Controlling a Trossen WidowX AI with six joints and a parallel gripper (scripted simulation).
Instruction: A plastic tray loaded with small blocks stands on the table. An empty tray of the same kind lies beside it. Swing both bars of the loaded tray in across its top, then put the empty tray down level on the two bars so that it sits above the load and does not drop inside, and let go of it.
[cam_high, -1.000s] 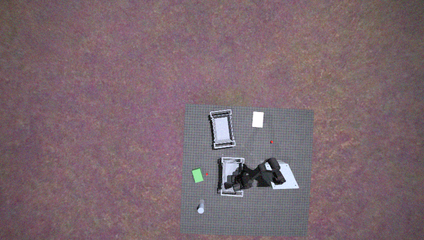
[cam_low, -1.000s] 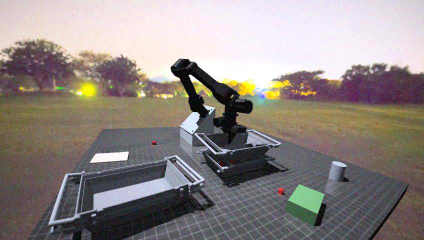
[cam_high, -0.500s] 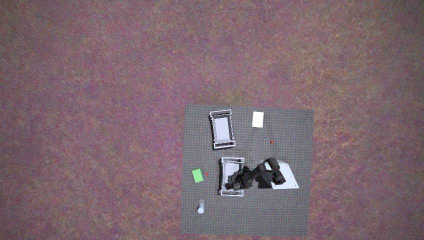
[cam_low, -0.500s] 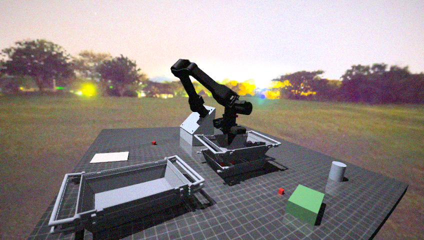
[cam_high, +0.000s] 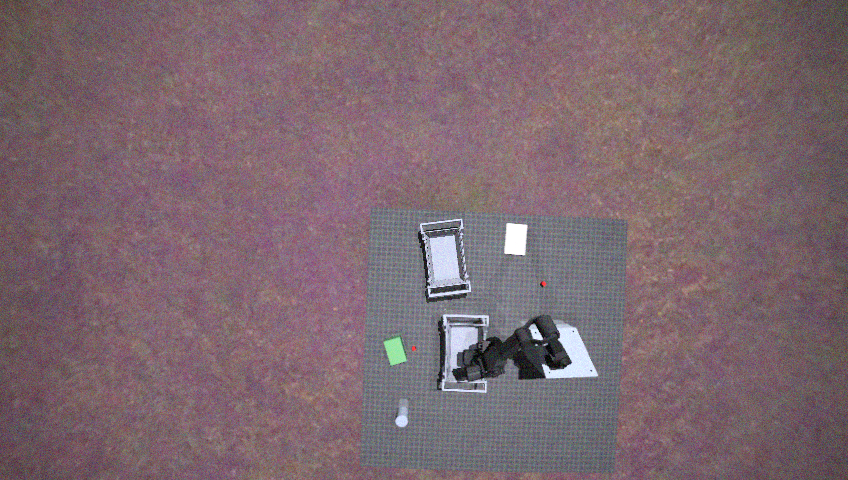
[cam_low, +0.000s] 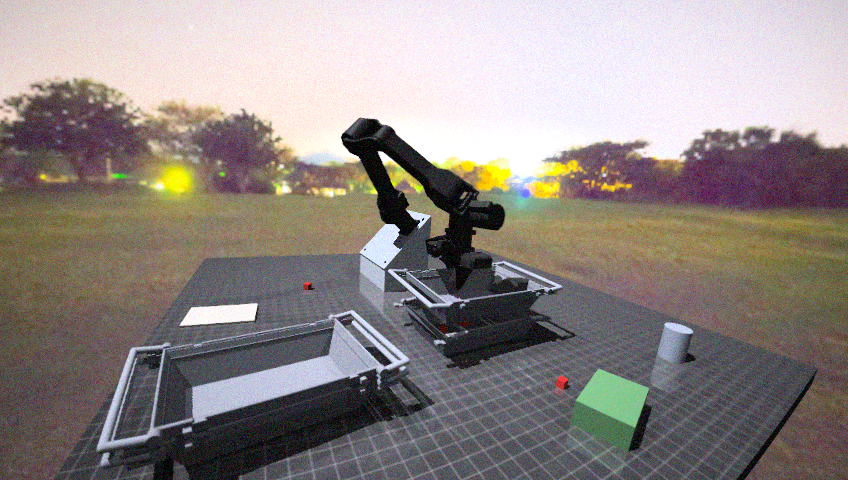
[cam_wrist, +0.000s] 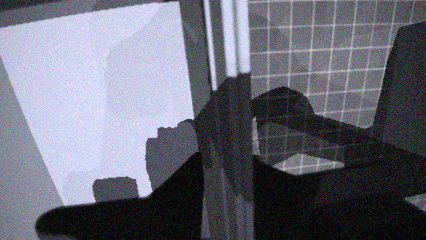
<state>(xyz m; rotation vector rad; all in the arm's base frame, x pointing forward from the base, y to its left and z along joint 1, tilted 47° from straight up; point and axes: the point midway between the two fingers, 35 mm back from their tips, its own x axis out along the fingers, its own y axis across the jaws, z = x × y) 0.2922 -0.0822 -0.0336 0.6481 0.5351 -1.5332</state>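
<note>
Right now the grey tray is 7 cm ahead of my gripper tip, 3 cm above it and 1 cm to the right of it. Round my gripper tip: grey cylinder 38 cm ahead, 32 cm to the left, 5 cm below; white slab 50 cm to the right, 22 cm behind, 8 cm below; green block 40 cm ahead, 6 cm below.
</note>
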